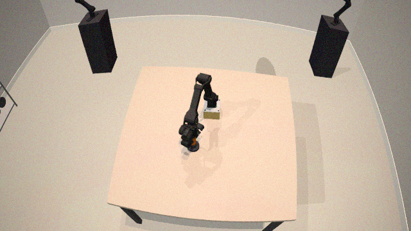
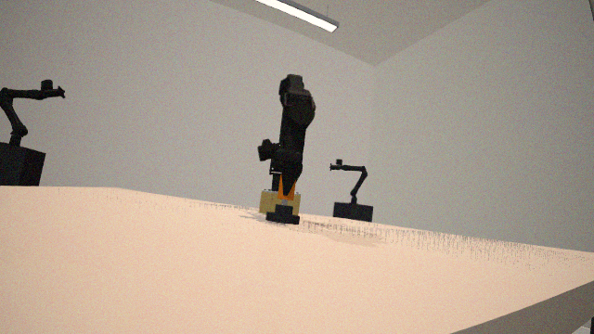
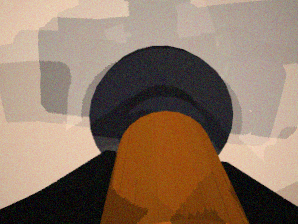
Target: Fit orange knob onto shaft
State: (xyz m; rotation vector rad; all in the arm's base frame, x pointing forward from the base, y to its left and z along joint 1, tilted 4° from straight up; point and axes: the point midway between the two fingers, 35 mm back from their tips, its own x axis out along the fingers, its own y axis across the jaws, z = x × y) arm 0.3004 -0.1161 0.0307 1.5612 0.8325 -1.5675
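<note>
Now: gripper tip 4 cm above the round pedestal. The rest, counted from my gripper tip: orange knob: 3 cm above.
</note>
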